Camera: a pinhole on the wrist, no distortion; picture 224 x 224 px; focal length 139.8 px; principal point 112.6 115.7 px. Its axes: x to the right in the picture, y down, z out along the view. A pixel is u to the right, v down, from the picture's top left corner.
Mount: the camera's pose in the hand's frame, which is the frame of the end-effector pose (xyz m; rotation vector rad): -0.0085 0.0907 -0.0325 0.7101 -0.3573 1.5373
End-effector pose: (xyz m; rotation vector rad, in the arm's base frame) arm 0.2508 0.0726 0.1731 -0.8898 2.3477 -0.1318
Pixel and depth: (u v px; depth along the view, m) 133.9 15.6 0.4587
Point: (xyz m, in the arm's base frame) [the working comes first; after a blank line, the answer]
In the camera's frame: 0.0699 -0.3284 0.4587

0.2385 -0.2315 -0.2470
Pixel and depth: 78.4 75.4 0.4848
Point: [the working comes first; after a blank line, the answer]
In the camera's frame: -0.1186 -0.1398 0.4848

0.4144 -0.2636 -0.0474
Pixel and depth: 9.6 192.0 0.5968
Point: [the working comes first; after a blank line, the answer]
In the camera's frame: -0.4397 0.3257 0.5968

0.8659 -0.2740 0.3109
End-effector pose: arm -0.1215 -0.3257 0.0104 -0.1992 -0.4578 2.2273
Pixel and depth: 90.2 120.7 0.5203
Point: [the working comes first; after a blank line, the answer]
In the camera's frame: -0.0834 0.0186 0.5203

-0.0554 -0.1668 0.4146
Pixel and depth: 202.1 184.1 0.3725
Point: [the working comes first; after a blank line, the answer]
In the camera's frame: 0.2385 0.1823 0.3725

-0.2054 -0.5266 0.3981
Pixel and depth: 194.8 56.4 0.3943
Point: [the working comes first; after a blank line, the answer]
In the camera's frame: 0.2318 -0.1673 0.3943

-0.4245 -0.2588 0.3437
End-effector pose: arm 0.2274 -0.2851 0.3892 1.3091 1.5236 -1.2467
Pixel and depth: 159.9 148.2 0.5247
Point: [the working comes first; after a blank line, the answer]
In the camera's frame: 0.1775 0.1220 0.5247

0.0982 -0.7703 0.2984
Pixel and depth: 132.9 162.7 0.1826
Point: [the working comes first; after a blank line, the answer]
In the camera's frame: 0.0265 0.0614 0.1826

0.2181 -0.4216 0.3853
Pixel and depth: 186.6 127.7 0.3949
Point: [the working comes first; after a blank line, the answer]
In the camera's frame: 0.2090 0.0339 0.3949

0.2039 -0.6638 0.2429
